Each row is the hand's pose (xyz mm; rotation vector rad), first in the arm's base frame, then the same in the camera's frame.
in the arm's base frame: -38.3 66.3 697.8 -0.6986 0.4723 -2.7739
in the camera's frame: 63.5 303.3 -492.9 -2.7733 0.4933 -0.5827
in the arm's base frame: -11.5 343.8 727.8 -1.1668 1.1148 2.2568
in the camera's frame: 38.9 571.3 -414.0 -1.0552 -0.5408 -1.9715
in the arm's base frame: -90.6 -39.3 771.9 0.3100 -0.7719 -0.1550
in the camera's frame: 166.4 217.8 -531.3 0.2766 1.4090 0.0334
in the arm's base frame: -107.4 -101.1 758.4 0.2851 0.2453 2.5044
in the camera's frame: 172.4 152.9 -537.2 -2.4544 -0.8077 -1.1877
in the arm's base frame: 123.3 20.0 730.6 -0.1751 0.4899 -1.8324
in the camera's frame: 4.1 317.0 -653.0 -1.9683 1.6630 -0.4448
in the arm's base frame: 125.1 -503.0 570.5 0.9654 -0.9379 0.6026
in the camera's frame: -63.6 -207.5 -792.8 1.2934 1.1908 -0.2538
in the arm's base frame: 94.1 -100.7 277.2 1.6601 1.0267 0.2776
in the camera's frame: -333.8 51.2 -462.8 -1.0125 -2.3270 1.1628
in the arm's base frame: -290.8 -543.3 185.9 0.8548 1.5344 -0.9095
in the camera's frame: -135.8 -485.0 -302.6 0.7611 -2.3776 0.9337
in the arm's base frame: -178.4 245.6 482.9 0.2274 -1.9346 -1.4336
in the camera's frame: -53.8 356.1 -207.6 -0.5310 0.0029 -0.5951
